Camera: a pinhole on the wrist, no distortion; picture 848 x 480 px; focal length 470.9 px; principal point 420.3 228.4 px. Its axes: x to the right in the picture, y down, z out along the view. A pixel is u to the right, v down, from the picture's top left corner.
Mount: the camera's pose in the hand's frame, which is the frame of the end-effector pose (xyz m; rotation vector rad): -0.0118 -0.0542 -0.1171 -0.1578 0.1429 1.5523
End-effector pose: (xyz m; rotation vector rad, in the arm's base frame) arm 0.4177 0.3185 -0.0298 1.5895 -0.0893 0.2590
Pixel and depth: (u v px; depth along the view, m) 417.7 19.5 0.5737
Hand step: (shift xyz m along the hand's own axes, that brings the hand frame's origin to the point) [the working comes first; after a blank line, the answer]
In the camera's frame: -0.0032 -0.2545 0.5737

0.2379 0.0490 0.4494
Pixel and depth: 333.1 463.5 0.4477
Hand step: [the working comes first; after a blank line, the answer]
In the camera's frame: -0.0829 0.2235 0.4477

-0.2401 -0.0475 0.3358
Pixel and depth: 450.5 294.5 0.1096
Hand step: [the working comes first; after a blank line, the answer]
In the camera's frame: 0.0070 0.0154 0.1096

-0.0280 -0.0262 -0.0110
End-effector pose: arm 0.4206 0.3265 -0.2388 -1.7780 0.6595 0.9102
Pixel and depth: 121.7 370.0 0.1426
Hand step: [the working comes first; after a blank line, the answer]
In the camera's frame: -0.0904 0.0429 0.1426

-0.0571 -0.1152 0.0397
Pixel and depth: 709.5 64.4 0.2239
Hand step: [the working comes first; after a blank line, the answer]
In the camera's frame: 0.1375 -0.0780 0.2239

0.0663 0.1225 0.0773
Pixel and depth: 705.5 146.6 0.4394
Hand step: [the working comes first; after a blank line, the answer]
In the camera's frame: 0.2661 -0.0763 0.4394

0.0647 0.2899 0.2643
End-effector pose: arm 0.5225 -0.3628 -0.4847 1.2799 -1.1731 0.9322
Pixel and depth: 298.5 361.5 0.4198
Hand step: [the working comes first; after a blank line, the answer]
In the camera's frame: -0.1086 0.1187 0.4198

-0.1354 -0.0793 0.3144
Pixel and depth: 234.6 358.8 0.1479
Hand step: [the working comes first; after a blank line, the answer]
In the camera's frame: -0.0583 0.0410 0.1479

-0.0548 -0.0827 0.0388
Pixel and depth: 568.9 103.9 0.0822
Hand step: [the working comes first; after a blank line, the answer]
In the camera's frame: 0.0259 -0.0217 0.0822

0.0096 -0.0133 -0.0411
